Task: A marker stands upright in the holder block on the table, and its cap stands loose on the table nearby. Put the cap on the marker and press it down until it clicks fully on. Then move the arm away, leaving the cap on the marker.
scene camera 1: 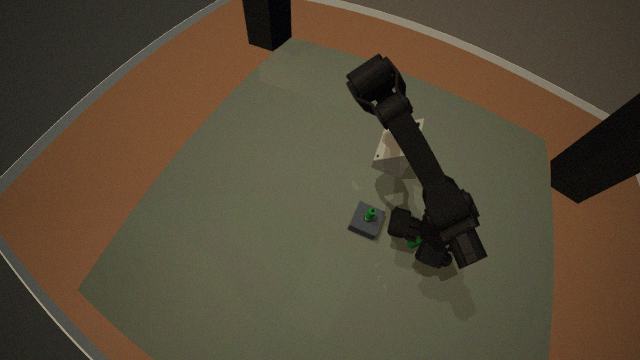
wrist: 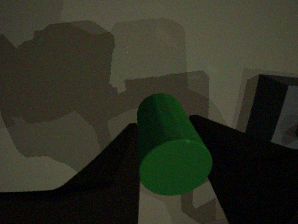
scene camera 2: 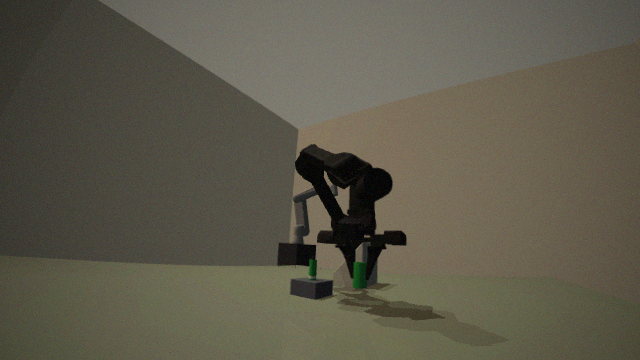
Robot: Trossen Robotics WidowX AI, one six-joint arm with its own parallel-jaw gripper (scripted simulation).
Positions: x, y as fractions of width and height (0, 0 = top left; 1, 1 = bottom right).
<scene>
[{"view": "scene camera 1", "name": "my gripper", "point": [0.65, 0.67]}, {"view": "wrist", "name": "my gripper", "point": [0.55, 0.56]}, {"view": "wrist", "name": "green cap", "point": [0.58, 0.71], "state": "held by my gripper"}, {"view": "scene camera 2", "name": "my gripper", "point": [0.56, 0.78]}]
</scene>
